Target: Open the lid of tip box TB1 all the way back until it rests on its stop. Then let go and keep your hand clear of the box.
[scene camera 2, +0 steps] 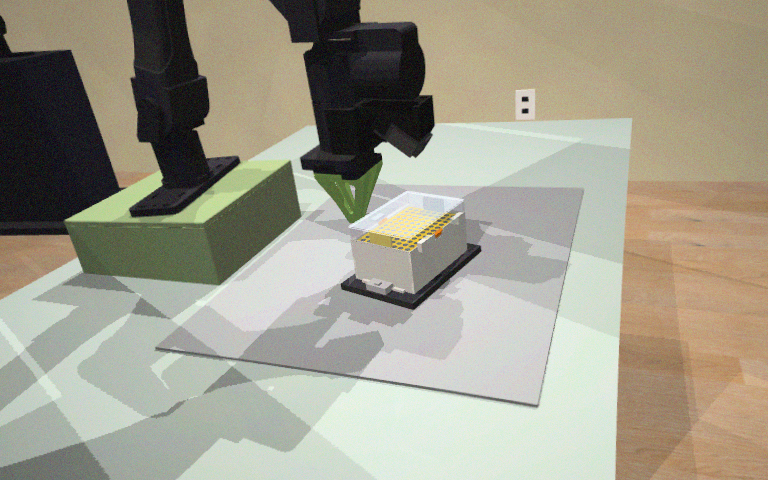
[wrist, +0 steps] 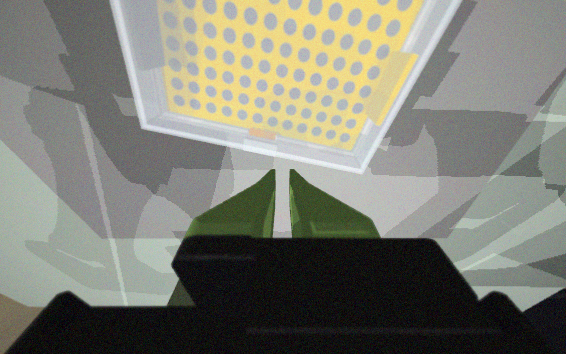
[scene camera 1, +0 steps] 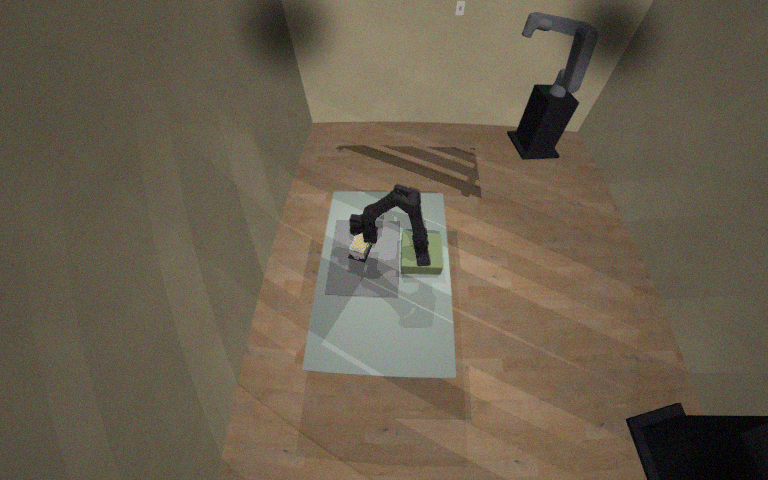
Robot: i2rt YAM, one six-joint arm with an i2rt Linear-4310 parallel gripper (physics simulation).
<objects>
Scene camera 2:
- my gripper
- tip box lid
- grey mat
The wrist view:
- my gripper
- tip box lid
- grey mat
</objects>
